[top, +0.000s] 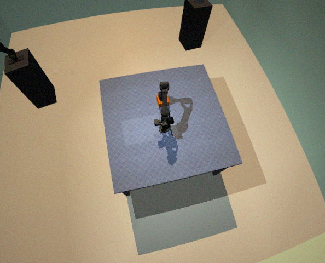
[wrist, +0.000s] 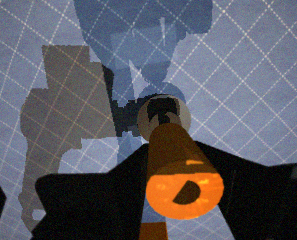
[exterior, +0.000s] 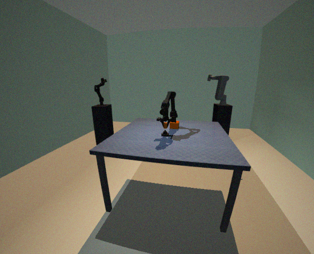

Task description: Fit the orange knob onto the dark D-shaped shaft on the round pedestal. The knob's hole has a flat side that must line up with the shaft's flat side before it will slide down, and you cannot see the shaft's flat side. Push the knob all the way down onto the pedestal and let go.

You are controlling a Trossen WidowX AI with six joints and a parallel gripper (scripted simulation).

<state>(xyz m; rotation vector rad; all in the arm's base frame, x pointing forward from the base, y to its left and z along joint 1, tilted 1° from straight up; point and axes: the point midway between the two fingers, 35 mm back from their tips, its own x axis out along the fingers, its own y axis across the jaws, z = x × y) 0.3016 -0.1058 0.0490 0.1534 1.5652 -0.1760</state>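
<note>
Now: the dark shaft 60 mm below my gripper tip. From my gripper tip the other things lie so: orange knob: 20 mm above.
</note>
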